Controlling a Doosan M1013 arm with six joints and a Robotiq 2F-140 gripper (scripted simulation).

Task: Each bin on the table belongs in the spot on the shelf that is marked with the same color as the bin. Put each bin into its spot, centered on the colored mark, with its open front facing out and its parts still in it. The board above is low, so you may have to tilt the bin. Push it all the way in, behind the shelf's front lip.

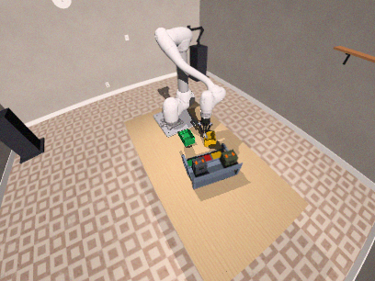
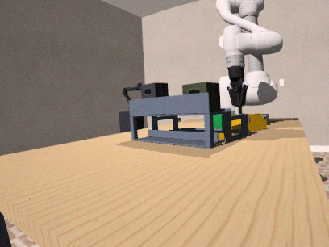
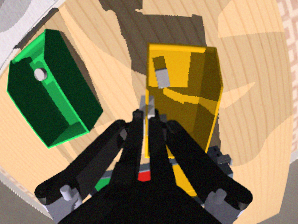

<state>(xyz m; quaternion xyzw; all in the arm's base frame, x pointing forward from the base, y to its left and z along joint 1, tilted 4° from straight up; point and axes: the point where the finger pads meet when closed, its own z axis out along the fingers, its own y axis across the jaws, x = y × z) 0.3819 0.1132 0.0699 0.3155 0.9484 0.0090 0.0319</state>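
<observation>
Right now the yellow bin is 3 cm ahead of my hand, 4 cm to the left of it and 4 cm below it. Round my hand: dark box: 28 cm ahead, 29 cm to the right, 9 cm above; then green bin: 12 cm behind, 12 cm to the right, 4 cm below.
</observation>
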